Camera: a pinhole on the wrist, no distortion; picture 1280 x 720 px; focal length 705.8 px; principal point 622.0 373.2 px. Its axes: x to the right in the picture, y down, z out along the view. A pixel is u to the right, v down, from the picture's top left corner.
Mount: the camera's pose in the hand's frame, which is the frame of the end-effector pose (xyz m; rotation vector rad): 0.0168 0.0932 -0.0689 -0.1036 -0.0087 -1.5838
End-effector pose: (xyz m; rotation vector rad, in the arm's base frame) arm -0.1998 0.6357 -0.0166 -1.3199 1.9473 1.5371
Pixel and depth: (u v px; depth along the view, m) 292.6 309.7 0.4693
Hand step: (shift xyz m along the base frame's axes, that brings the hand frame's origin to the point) -0.3890 0.3364 0.0578
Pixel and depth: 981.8 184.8 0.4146
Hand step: 0.0065 0.3589 -0.1319
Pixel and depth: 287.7 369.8 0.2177
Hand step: -0.2257 0.1090 0.0506
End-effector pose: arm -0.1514 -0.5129 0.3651 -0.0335 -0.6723 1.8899
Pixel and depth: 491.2 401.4 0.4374
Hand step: -0.3166 -0.1564 0.2246
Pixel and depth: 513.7 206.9 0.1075
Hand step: -0.1114 -0.0490 -0.0228
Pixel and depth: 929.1 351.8 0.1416
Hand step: -0.0690 -0.0267 0.0508
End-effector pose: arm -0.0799 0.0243 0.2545 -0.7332 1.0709 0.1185
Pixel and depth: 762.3 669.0 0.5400
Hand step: 0.4769 0.2232 -0.1125
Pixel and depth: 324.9 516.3 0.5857
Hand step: 0.2940 0.5368 -0.1966
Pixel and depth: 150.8 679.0 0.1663
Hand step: 0.0217 0.1884 -0.1649
